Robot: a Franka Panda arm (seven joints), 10 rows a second.
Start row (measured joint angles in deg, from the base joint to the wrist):
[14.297 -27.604 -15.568 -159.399 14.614 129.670 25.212]
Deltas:
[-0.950 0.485 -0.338 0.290 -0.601 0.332 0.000]
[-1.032 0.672 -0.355 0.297 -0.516 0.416 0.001]
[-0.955 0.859 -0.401 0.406 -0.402 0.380 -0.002]
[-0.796 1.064 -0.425 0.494 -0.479 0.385 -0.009]
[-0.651 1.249 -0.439 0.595 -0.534 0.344 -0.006]
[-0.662 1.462 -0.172 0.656 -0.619 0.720 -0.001]
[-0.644 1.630 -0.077 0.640 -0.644 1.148 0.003]
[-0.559 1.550 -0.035 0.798 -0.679 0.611 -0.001]
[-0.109 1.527 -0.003 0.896 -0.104 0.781 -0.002]
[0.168 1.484 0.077 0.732 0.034 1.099 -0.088]
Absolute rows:
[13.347 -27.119 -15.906 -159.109 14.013 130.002 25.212]
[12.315 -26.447 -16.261 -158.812 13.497 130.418 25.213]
[11.360 -25.588 -16.662 -158.406 13.095 130.798 25.211]
[10.564 -24.524 -17.087 -157.912 12.616 131.183 25.202]
[9.913 -23.275 -17.526 -157.317 12.082 131.527 25.196]
[9.251 -21.813 -17.698 -156.661 11.463 132.247 25.195]
[8.607 -20.183 -17.775 -156.021 10.819 133.395 25.198]
[8.048 -18.633 -17.810 -155.223 10.140 134.006 25.197]
[7.939 -17.106 -17.813 -154.327 10.036 134.787 25.195]
[8.107 -15.622 -17.736 -153.595 10.070 135.886 25.107]

